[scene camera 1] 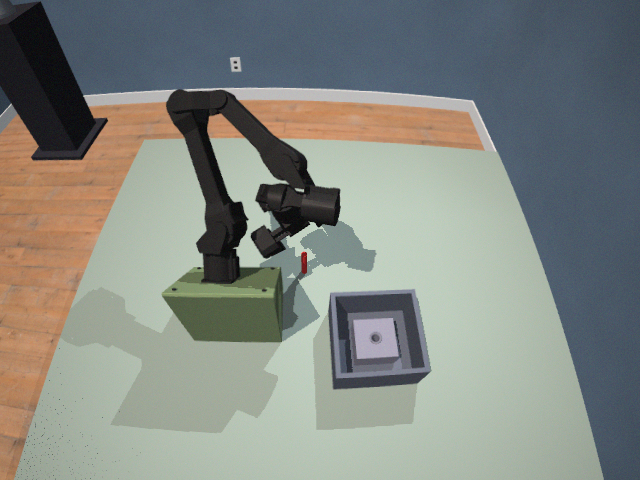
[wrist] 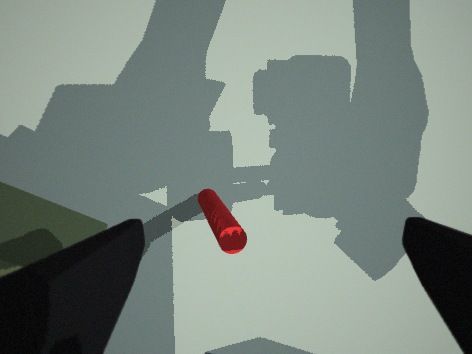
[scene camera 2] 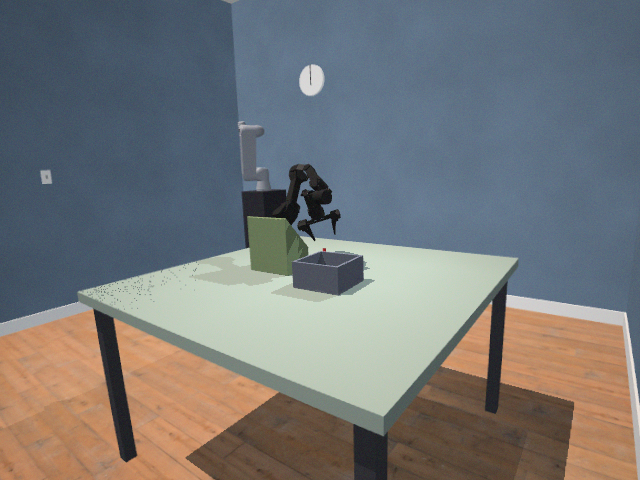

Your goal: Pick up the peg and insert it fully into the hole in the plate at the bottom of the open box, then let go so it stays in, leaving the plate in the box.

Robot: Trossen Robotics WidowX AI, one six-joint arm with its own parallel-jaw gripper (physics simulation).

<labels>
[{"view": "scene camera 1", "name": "gripper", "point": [301, 236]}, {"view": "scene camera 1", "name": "grey box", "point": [412, 365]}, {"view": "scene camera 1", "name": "pale square plate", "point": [374, 341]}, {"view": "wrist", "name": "gripper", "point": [271, 230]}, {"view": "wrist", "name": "red peg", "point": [231, 237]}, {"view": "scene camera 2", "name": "grey box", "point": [313, 273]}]
</labels>
